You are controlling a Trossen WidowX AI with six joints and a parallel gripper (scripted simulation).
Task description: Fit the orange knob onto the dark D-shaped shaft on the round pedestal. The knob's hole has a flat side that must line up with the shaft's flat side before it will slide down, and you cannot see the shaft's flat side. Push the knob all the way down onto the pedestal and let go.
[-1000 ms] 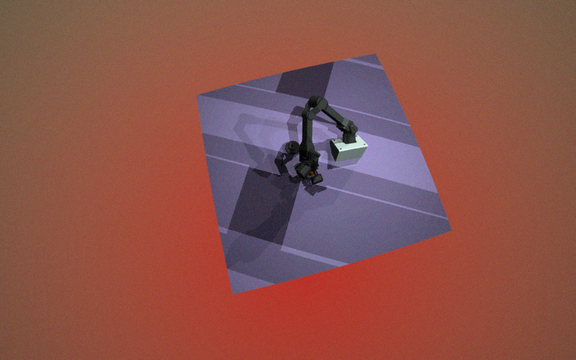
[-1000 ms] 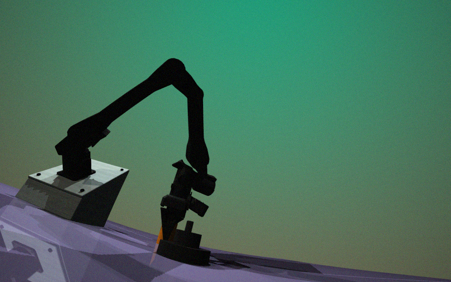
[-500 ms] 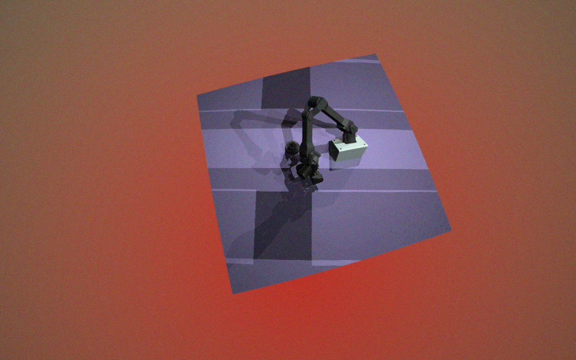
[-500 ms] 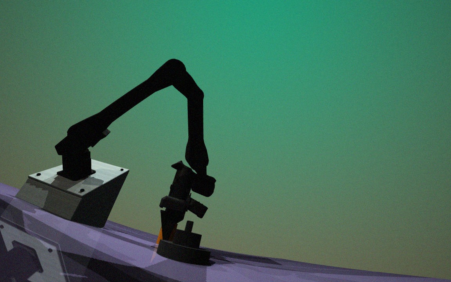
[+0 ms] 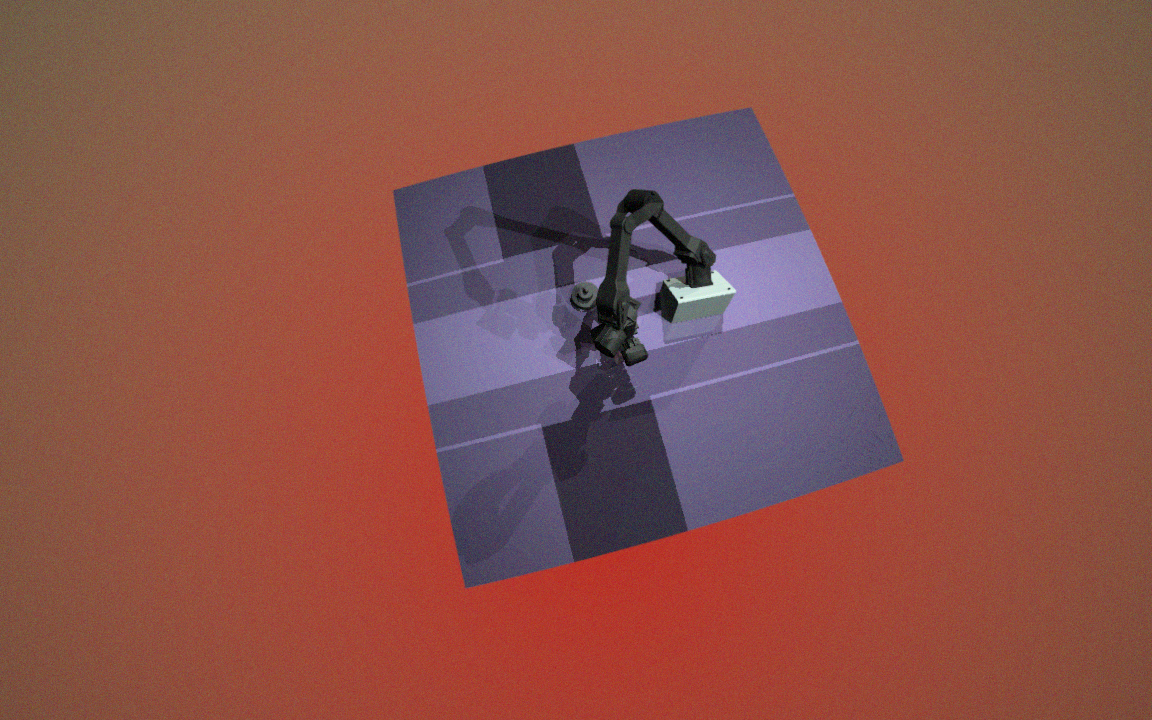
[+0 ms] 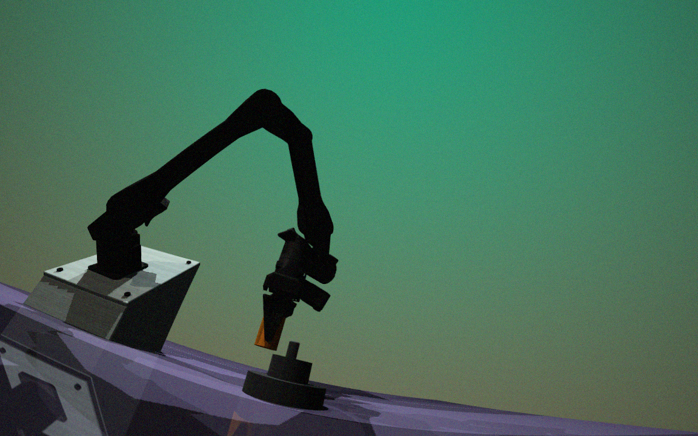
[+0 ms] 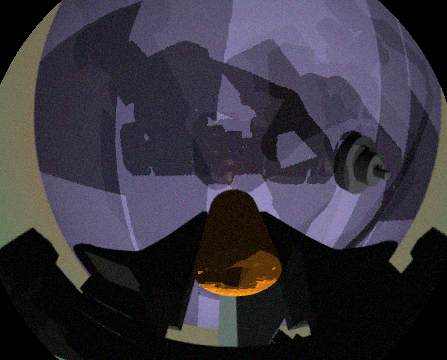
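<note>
The dark round pedestal is 80 mm ahead of my gripper tip, 180 mm to the right of it and 30 mm below it. From my gripper tip the other things lie so: orange knob 20 mm above.
</note>
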